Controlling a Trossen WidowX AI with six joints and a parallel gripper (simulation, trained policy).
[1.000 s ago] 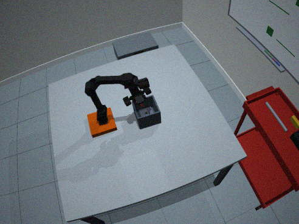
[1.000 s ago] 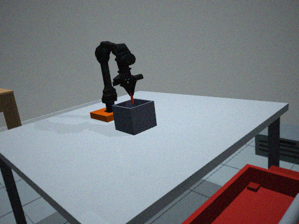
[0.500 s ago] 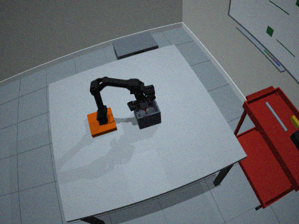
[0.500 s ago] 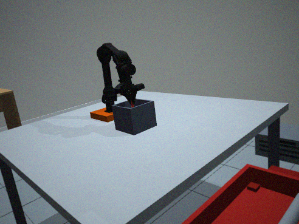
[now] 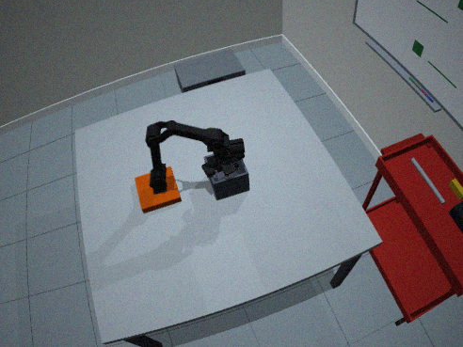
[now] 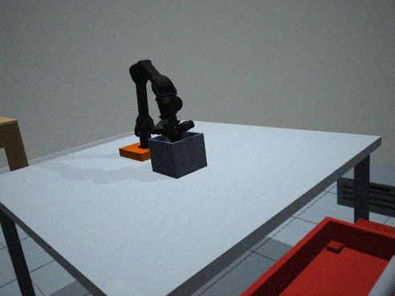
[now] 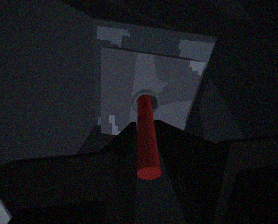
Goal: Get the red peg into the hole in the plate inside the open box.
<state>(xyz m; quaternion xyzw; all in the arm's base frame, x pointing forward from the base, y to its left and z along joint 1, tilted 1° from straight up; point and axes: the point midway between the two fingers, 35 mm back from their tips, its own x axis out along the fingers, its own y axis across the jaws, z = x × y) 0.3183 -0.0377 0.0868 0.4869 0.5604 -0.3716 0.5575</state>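
The red peg lies right at my gripper tip. Round my gripper tip: grey plate: 1 cm to the right, 4 cm below.
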